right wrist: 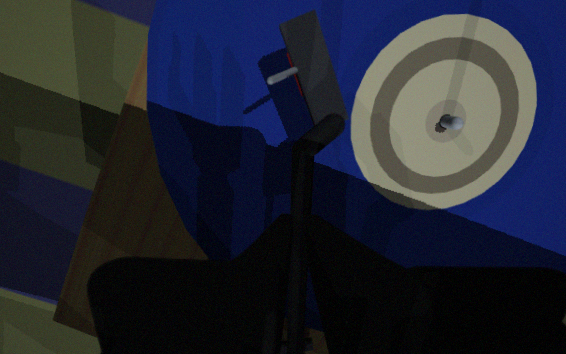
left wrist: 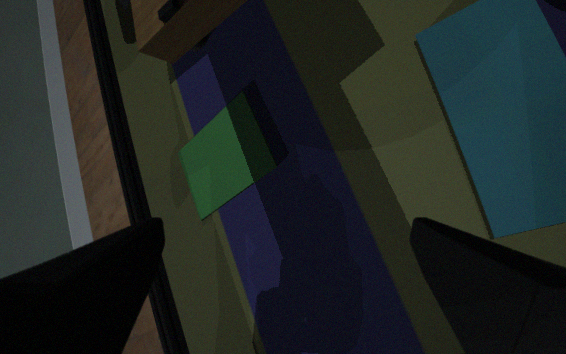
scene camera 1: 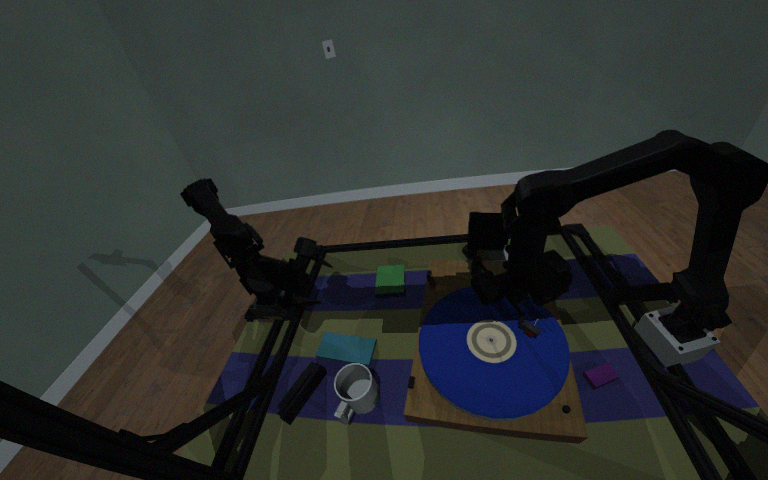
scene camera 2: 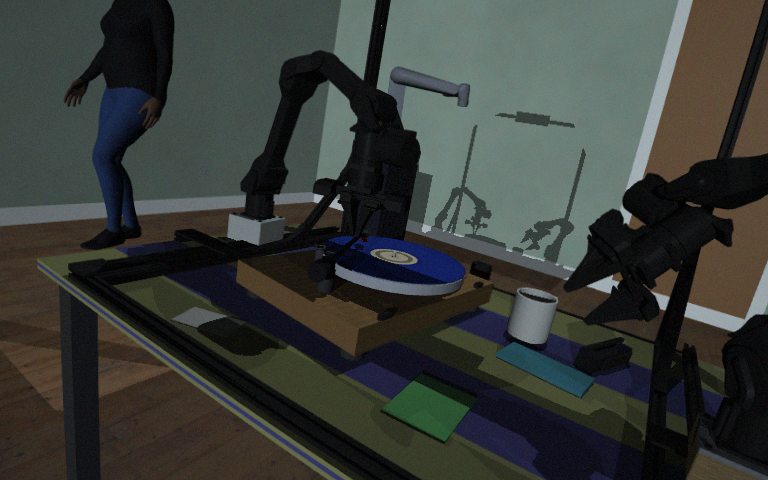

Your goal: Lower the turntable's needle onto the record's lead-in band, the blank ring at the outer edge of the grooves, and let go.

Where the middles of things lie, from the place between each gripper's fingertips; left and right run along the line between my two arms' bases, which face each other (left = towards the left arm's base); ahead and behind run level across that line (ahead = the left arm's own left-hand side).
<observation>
Right now my right hand is 6 cm above the wooden turntable (scene camera 2: 357, 312), 5 cm to the right of it and 2 cm past it. From my right hand the other things lie so: tonearm (scene camera 2: 332, 260): 6 cm ahead, 4 cm to the left, 1 cm below; then white cup (scene camera 2: 533, 311): 32 cm to the left, 21 cm behind, 8 cm below; then blue record (scene camera 1: 515, 375): 7 cm behind, 5 cm to the left, 3 cm below.
My left hand is 22 cm past the black block (scene camera 2: 601, 356), 2 cm to the right of it and 13 cm above it. Round my left hand: white cup: 21 cm behind, 12 cm to the right, 10 cm below; then blue record: 7 cm behind, 39 cm to the right, 6 cm below; then wooden turntable: 1 cm behind, 39 cm to the right, 8 cm below.
</observation>
